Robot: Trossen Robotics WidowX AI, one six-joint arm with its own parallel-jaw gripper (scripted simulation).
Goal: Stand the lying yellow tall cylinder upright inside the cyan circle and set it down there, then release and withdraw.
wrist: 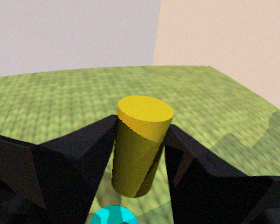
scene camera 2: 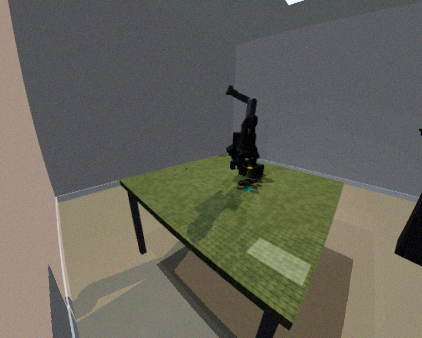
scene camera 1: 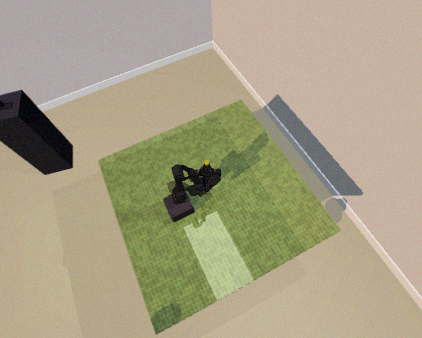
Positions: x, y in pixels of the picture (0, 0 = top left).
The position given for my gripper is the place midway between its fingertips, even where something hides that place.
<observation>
My gripper [wrist: 142, 126] carries a yellow tall cylinder [wrist: 142, 122].
</observation>
